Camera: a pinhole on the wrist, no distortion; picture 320 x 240 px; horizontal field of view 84.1 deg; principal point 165.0 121.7 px. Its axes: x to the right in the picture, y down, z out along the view. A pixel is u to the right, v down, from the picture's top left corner.
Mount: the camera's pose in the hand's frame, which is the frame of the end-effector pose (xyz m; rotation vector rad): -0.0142 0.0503 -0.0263 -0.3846 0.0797 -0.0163
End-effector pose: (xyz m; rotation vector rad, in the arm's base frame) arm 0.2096 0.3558 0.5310 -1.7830 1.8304 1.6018
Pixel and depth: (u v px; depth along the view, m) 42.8 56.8 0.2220
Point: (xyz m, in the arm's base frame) 0.0833 0.5941 0.5761
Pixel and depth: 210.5 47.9 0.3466
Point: -0.0423 0.5228 0.3371
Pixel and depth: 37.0 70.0 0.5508
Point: -0.0904 0.9721 0.6097
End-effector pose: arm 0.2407 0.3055 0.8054 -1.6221 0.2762 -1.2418
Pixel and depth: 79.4 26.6 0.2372
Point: 0.4051 0.5128 0.7376
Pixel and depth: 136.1 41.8 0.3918
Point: 0.5653 0.5556 0.7754
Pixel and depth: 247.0 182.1 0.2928
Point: 0.5579 0.2092 0.6998
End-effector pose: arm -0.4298 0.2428 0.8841 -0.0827 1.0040 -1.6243
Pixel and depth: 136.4 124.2 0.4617
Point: -0.0150 0.0694 1.0136
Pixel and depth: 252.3 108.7 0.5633
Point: -0.1006 -0.2768 0.9184
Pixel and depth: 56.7 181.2 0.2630
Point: -0.0912 0.2695 0.9256
